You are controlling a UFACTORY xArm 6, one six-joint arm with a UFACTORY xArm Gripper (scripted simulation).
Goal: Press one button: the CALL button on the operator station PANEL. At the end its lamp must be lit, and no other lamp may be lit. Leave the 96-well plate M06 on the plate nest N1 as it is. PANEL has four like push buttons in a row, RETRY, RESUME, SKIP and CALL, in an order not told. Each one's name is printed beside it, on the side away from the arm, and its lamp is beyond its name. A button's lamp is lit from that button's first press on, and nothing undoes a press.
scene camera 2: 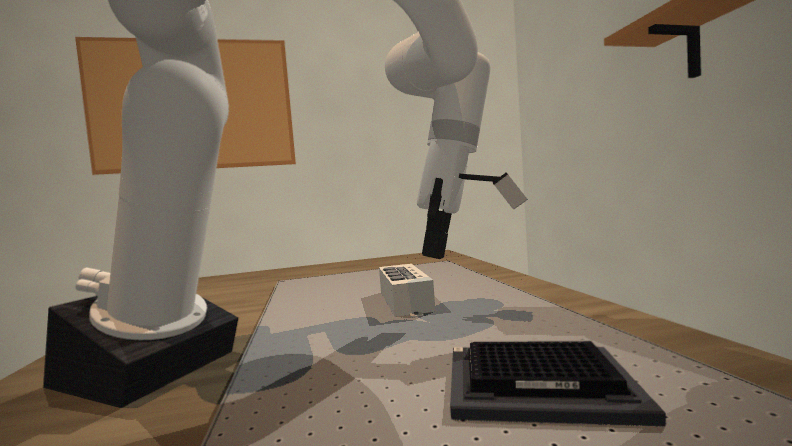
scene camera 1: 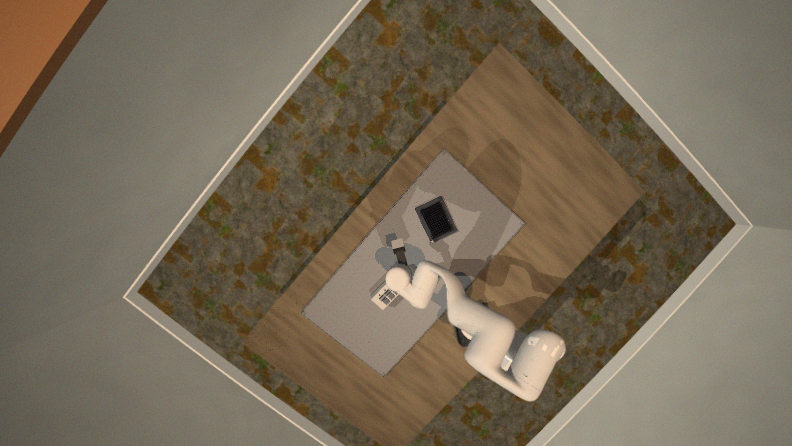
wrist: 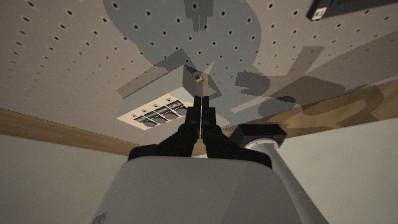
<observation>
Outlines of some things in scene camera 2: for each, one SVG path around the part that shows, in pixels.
The gripper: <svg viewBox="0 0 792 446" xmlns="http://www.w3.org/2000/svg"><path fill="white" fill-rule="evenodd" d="M430 139L427 142L429 149L422 173L417 205L419 208L428 209L422 255L442 259L445 255L451 215L459 211L465 179L492 182L512 209L517 208L528 199L507 172L500 177L466 174L469 153L476 152L476 146L456 140Z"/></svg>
A black 96-well plate M06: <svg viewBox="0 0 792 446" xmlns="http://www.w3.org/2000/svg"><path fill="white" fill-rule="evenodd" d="M468 348L470 390L473 393L494 393L494 396L554 398L605 398L605 395L631 395L630 390L627 388L627 380L592 341L470 343L470 348Z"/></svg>
</observation>
